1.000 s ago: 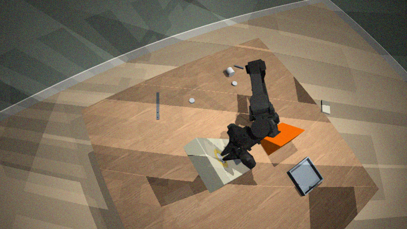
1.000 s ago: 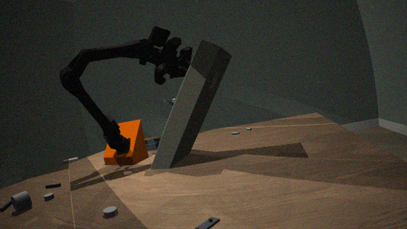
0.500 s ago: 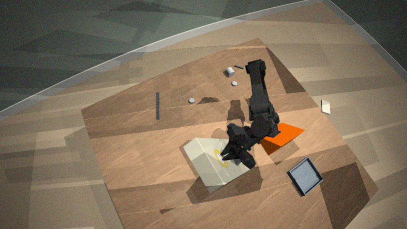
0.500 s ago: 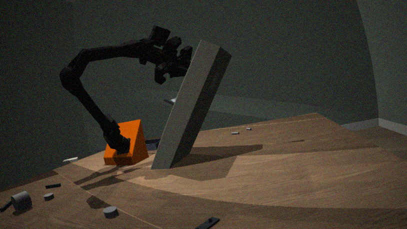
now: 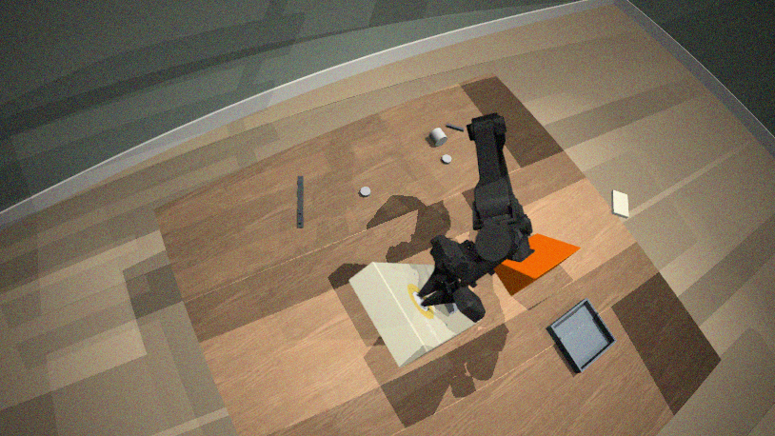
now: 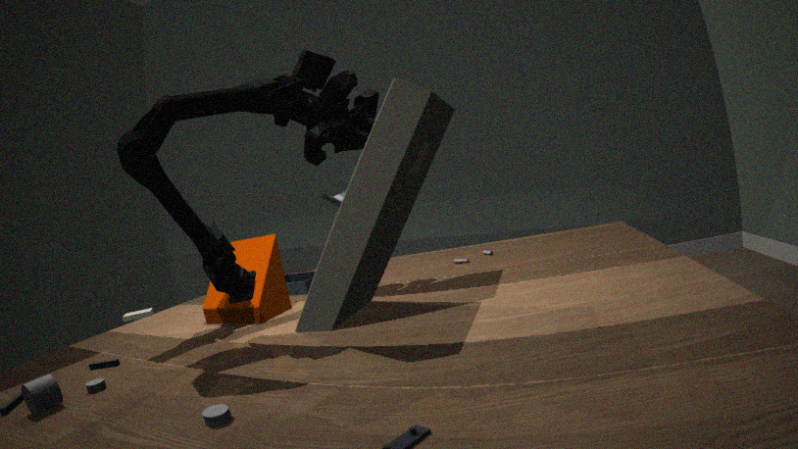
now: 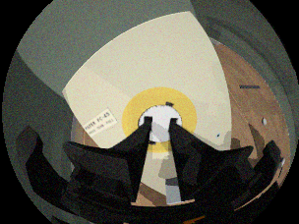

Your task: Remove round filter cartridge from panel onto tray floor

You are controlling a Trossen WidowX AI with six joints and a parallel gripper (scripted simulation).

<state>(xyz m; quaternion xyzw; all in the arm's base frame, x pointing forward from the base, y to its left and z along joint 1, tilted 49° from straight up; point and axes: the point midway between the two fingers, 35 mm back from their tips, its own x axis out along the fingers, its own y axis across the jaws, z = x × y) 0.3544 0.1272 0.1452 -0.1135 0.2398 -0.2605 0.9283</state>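
The round filter cartridge lies 1 cm below my gripper tip and 1 cm ahead of it. Also, from my gripper tip: grey flap: 10 cm below, 9 cm behind, 1 cm to the left; white card: 84 cm behind, 27 cm below, 10 cm to the left; grey tray: 39 cm behind, 31 cm to the left, 27 cm below.
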